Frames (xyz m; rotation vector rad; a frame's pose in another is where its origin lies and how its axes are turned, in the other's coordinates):
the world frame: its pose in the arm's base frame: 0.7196 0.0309 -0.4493 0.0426 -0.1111 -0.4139
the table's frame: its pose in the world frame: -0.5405 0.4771 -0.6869 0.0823 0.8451 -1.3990
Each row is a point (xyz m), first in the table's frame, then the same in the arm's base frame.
Working: the table's frame: its pose in the arm's base frame: 0.4982 0.6983 -1.1544 0.3822 0.7926 -1.7445

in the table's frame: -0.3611 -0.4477 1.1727
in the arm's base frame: 0.3546 0.2278 0.0556
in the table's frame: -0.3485 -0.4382 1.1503
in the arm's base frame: 0.3564 0.2325 0.0286
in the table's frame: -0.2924 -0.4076 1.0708
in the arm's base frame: 0.3562 0.2416 -0.0730
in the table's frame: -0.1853 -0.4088 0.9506
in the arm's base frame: 0.3043 0.2464 -0.2253
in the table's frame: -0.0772 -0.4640 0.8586
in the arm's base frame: 0.2053 0.2393 -0.3408
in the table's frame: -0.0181 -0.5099 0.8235
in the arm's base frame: 0.1385 0.2274 -0.3880
